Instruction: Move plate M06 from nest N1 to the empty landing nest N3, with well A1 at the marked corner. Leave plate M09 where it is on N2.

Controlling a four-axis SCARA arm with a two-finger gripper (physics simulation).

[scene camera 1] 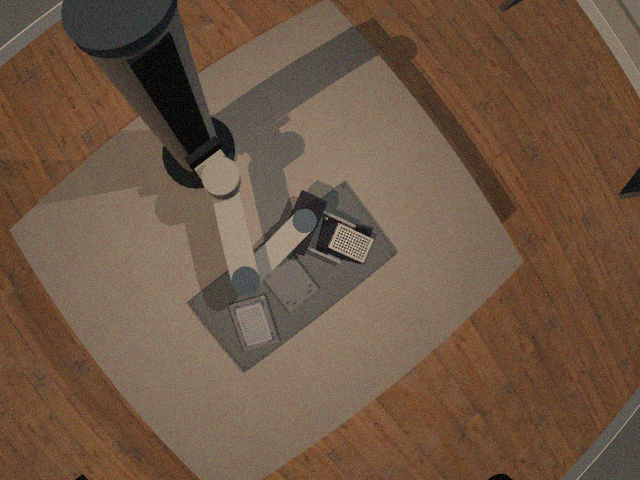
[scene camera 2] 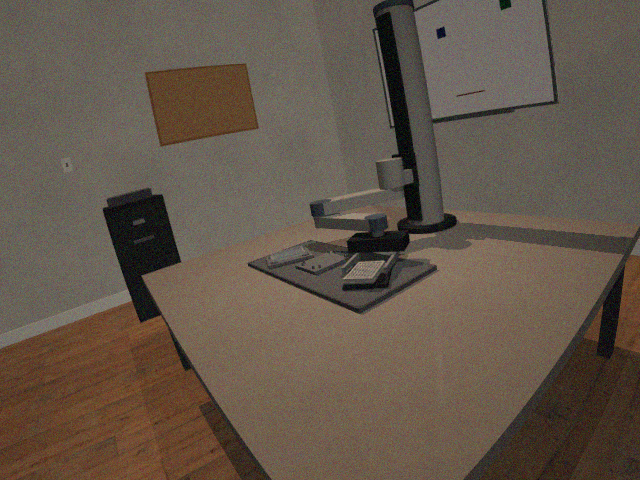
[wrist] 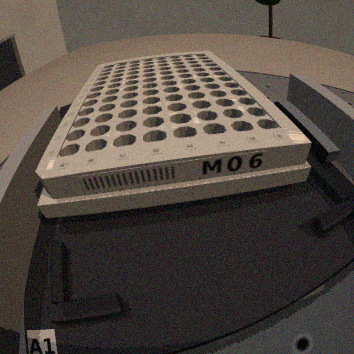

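Plate M06 [scene camera 1: 351,242] [scene camera 2: 366,271] [wrist: 190,148], cream with many wells, sits on the black nest [scene camera 1: 324,237] [wrist: 190,260]. In the wrist view it lies toward the nest's far end, apart from the near corner brackets; bare nest floor shows in front. The A1 label [wrist: 41,342] is at the near left corner. My gripper [scene camera 1: 355,246] [scene camera 2: 364,269] [wrist: 179,99] is open, one finger along each side of the plate with gaps. A paler plate [scene camera 1: 253,322] [scene camera 2: 289,254], label unreadable, sits in the nest at the other end. The middle nest [scene camera 1: 292,284] [scene camera 2: 320,262] is empty. Nest numbers are unreadable.
The three nests stand in a row on a dark grey board [scene camera 1: 320,310] [scene camera 2: 356,302] on the table [scene camera 1: 413,310] [scene camera 2: 361,372]. The arm column [scene camera 1: 155,87] [scene camera 2: 413,118] rises behind them. The folded arm links pass over the board beside the middle nest.
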